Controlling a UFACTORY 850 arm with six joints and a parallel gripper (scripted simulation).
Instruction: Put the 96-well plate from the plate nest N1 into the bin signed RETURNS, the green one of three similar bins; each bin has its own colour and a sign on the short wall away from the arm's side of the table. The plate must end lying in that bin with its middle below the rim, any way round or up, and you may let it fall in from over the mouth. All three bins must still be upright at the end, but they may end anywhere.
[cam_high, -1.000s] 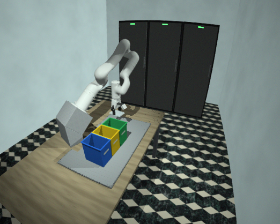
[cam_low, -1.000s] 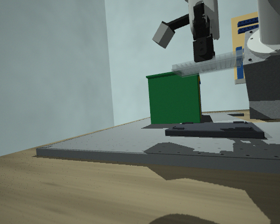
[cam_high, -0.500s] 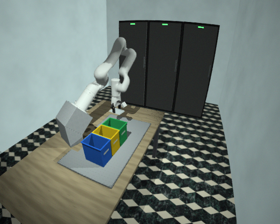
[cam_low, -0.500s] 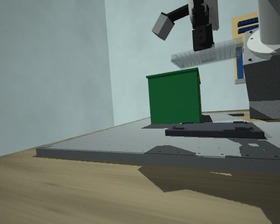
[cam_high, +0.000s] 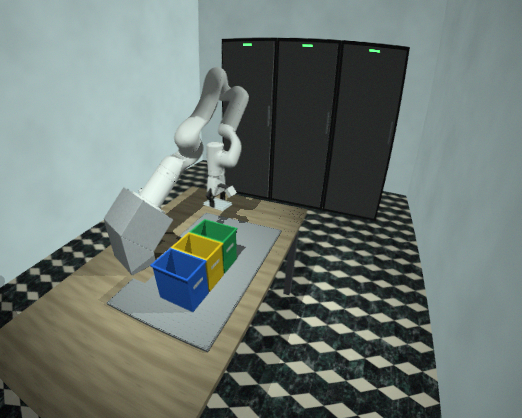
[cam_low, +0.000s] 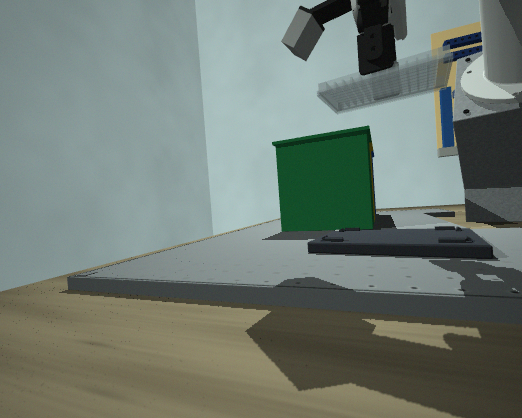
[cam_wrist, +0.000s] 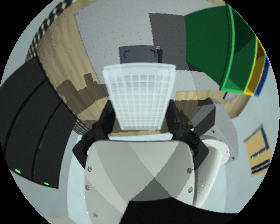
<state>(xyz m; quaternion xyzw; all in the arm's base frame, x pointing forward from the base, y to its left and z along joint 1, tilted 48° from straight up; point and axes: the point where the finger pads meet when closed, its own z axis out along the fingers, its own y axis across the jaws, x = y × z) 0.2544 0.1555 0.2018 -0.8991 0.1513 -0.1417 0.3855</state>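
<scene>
Now: the green bin 100 mm ahead of my hand, 230 mm to the right of it and 110 mm below it. Round my hand: clear 96-well plate: 10 mm below; dark plate nest: 190 mm below; yellow bin: 90 mm ahead, 360 mm to the right, 110 mm below.
</scene>
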